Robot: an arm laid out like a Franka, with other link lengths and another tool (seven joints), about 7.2 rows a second.
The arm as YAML. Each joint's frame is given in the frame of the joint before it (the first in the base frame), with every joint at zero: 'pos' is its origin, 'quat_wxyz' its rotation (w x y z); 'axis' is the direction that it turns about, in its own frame. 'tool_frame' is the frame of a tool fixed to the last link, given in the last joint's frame.
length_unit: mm
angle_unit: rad
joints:
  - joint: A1
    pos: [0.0, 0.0, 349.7]
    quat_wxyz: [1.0, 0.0, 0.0, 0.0]
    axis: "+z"
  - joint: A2
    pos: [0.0, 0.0, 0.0]
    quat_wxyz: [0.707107, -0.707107, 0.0, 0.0]
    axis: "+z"
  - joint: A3
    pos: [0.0, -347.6, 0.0]
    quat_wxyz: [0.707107, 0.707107, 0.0, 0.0]
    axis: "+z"
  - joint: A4
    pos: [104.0, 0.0, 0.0]
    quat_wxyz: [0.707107, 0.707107, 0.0, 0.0]
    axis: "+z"
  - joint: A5
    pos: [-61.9, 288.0, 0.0]
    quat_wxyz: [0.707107, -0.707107, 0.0, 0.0]
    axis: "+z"
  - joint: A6
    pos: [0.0, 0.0, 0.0]
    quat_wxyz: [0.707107, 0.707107, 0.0, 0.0]
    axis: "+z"
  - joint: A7
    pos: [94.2, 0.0, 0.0]
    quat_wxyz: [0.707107, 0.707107, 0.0, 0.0]
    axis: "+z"
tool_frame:
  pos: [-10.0, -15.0, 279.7]
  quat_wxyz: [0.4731, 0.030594, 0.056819, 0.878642]
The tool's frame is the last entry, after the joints.
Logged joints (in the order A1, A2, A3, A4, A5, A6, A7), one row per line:
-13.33 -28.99 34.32 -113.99 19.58 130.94 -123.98
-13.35 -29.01 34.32 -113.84 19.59 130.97 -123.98
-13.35 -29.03 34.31 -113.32 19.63 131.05 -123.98
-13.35 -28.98 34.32 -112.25 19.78 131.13 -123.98
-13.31 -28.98 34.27 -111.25 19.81 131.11 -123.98
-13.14 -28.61 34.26 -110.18 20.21 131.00 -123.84
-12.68 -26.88 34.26 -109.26 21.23 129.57 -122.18
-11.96 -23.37 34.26 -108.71 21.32 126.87 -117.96
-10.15 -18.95 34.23 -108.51 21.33 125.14 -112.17
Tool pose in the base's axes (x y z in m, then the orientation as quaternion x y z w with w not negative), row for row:
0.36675 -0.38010 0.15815 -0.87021 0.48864 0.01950 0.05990
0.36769 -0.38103 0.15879 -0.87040 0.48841 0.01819 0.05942
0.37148 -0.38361 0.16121 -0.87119 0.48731 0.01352 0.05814
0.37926 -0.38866 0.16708 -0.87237 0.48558 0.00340 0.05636
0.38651 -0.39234 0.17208 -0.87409 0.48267 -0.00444 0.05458
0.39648 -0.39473 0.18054 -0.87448 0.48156 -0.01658 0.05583
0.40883 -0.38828 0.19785 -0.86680 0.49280 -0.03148 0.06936
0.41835 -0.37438 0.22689 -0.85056 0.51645 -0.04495 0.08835
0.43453 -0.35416 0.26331 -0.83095 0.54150 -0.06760 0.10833
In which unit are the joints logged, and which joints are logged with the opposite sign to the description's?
The joints are logged in degrees. Opposite sign: A2, A3.
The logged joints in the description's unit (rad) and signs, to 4 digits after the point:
-0.2327 0.5060 -0.5990 -1.9895 0.3417 2.2853 -2.1639
-0.2330 0.5063 -0.5990 -1.9869 0.3419 2.2859 -2.1639
-0.2330 0.5067 -0.5988 -1.9778 0.3426 2.2873 -2.1639
-0.2330 0.5058 -0.5990 -1.9591 0.3452 2.2887 -2.1639
-0.2323 0.5058 -0.5981 -1.9417 0.3457 2.2883 -2.1639
-0.2293 0.4993 -0.5979 -1.9230 0.3527 2.2864 -2.1614
-0.2213 0.4691 -0.5979 -1.9069 0.3705 2.2614 -2.1324
-0.2087 0.4079 -0.5979 -1.8973 0.3721 2.2143 -2.0588
-0.1772 0.3307 -0.5974 -1.8939 0.3723 2.1841 -1.9577

